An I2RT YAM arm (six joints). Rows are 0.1 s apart.
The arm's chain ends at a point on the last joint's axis. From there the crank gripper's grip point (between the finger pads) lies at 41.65 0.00 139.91 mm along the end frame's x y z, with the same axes.
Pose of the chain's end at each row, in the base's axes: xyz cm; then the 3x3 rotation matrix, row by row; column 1 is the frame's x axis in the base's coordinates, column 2 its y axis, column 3 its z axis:
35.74, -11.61, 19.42; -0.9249, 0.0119, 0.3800; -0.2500, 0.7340, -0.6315; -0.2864, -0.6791, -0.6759
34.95, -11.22, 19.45; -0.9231, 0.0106, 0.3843; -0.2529, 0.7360, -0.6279; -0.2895, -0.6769, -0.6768
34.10, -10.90, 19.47; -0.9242, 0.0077, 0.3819; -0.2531, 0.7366, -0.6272; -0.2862, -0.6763, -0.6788
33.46, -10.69, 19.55; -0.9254, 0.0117, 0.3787; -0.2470, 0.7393, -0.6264; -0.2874, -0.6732, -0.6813
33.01, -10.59, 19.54; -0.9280, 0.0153, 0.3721; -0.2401, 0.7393, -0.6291; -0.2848, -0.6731, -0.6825
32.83, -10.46, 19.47; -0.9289, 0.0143, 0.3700; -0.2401, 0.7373, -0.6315; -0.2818, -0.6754, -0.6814
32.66, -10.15, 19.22; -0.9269, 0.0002, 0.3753; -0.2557, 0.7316, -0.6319; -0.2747, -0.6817, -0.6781
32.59, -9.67, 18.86; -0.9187, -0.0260, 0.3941; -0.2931, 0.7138, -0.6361; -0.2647, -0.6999, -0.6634
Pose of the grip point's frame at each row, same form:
37.20, -21.49, 8.77; -0.9249, 0.0119, 0.3800; -0.2500, 0.7340, -0.6315; -0.2864, -0.6791, -0.6759
36.48, -21.06, 8.78; -0.9231, 0.0106, 0.3843; -0.2529, 0.7360, -0.6279; -0.2895, -0.6769, -0.6768
35.59, -20.73, 8.78; -0.9242, 0.0077, 0.3819; -0.2531, 0.7366, -0.6272; -0.2862, -0.6763, -0.6788
34.90, -20.48, 8.82; -0.9254, 0.0117, 0.3787; -0.2470, 0.7393, -0.6264; -0.2874, -0.6732, -0.6813
34.35, -20.39, 8.80; -0.9280, 0.0153, 0.3721; -0.2401, 0.7393, -0.6291; -0.2848, -0.6731, -0.6825
34.14, -20.30, 8.76; -0.9289, 0.0143, 0.3700; -0.2401, 0.7373, -0.6315; -0.2818, -0.6754, -0.6814
34.05, -20.06, 8.59; -0.9269, 0.0002, 0.3753; -0.2557, 0.7316, -0.6319; -0.2747, -0.6817, -0.6781
34.28, -19.79, 8.48; -0.9187, -0.0260, 0.3941; -0.2931, 0.7138, -0.6361; -0.2647, -0.6999, -0.6634

